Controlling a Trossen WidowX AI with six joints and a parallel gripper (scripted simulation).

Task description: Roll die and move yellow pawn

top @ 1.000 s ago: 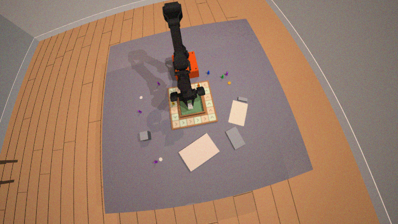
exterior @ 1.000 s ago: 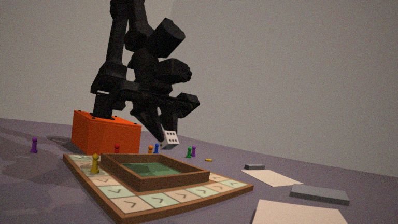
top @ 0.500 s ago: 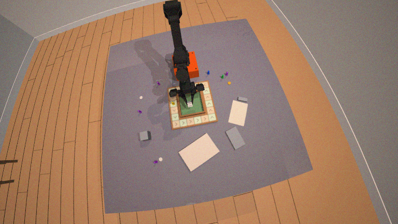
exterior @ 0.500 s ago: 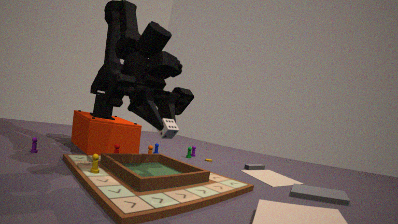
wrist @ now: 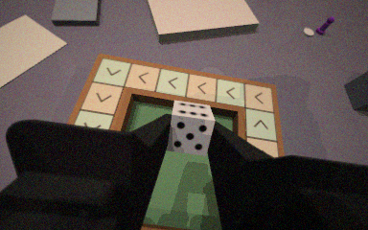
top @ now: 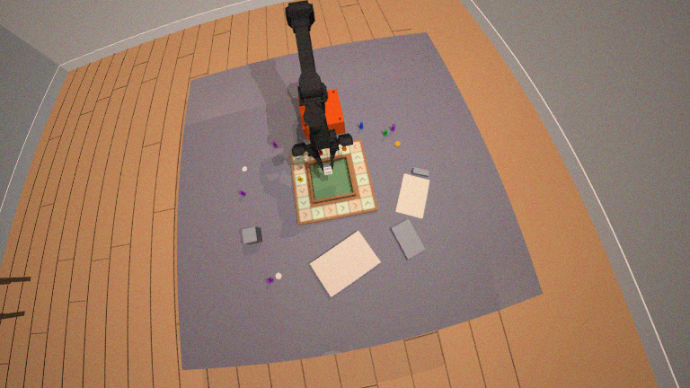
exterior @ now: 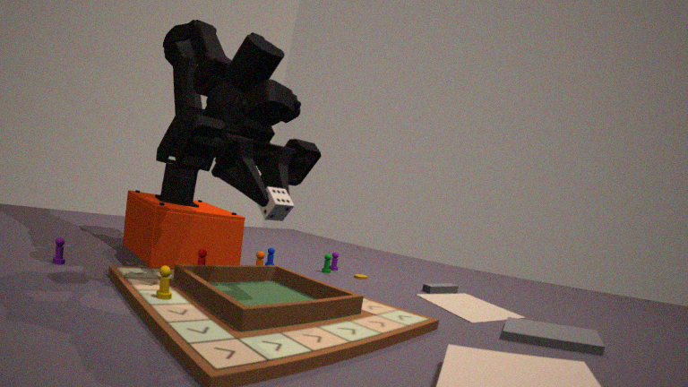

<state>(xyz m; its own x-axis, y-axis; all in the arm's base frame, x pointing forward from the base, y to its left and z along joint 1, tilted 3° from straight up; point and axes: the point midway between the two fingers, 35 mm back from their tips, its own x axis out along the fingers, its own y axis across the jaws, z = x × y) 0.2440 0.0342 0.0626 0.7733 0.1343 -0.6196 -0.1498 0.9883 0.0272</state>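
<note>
Now: gripper tip right at the white die. Also, from my gripper tip: red pawn 120 mm behind, 40 mm to the right, 90 mm below; tray 110 mm below; yellow pawn 10 mm behind, 110 mm to the right, 90 mm below.
</note>
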